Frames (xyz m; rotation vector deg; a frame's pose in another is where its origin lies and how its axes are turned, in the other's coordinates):
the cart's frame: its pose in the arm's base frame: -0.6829 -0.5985 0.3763 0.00 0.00 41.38
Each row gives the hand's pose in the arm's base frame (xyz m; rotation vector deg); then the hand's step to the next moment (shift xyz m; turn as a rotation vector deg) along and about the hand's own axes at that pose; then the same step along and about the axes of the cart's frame.
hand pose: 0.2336 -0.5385 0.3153 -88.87 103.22 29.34
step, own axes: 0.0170 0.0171 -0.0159 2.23 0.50 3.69
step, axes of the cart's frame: -0.0286 -0.0004 -0.0038 0.98 0.61 -4.19
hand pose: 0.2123 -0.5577 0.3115 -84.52 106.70 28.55
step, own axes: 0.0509 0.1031 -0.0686 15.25 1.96 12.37
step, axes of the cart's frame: -0.1271 0.0420 -0.0025 -1.02 -1.16 -19.67
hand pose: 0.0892 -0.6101 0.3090 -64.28 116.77 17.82
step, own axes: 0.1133 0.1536 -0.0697 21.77 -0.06 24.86
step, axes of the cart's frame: -0.1570 0.1152 -0.0580 4.49 -3.95 -32.50
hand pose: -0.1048 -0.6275 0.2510 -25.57 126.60 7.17
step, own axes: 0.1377 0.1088 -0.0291 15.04 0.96 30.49
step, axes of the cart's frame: -0.0669 0.1344 -0.0953 12.95 -5.88 -30.89
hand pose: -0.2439 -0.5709 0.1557 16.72 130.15 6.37
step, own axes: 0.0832 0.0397 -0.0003 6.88 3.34 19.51
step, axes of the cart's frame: 0.0044 0.0747 -0.0538 11.25 -3.75 -17.28
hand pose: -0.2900 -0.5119 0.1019 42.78 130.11 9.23
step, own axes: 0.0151 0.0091 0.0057 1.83 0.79 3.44
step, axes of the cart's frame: 0.0098 0.0118 -0.0104 2.13 -0.11 -3.36
